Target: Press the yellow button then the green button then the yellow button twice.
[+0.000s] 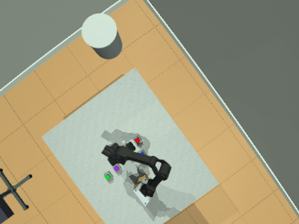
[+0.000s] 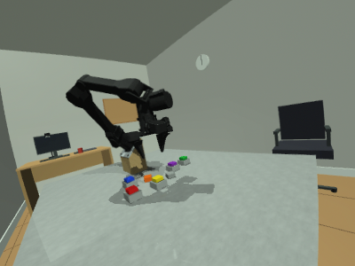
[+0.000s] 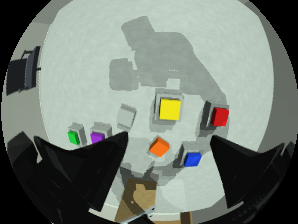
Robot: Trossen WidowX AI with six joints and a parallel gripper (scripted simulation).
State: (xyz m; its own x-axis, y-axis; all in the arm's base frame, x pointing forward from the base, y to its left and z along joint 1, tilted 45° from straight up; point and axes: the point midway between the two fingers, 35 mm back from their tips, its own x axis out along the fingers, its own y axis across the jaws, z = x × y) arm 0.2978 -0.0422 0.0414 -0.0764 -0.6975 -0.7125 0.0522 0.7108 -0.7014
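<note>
My gripper tip is now 90 mm above the yellow button. The rest, counted from my gripper tip: small grey block 110 mm below, 80 mm to the left, 20 mm behind; then red button 110 mm to the right, 90 mm below, 10 mm behind; then orange block 110 mm below, 90 mm behind, 10 mm to the left.
</note>
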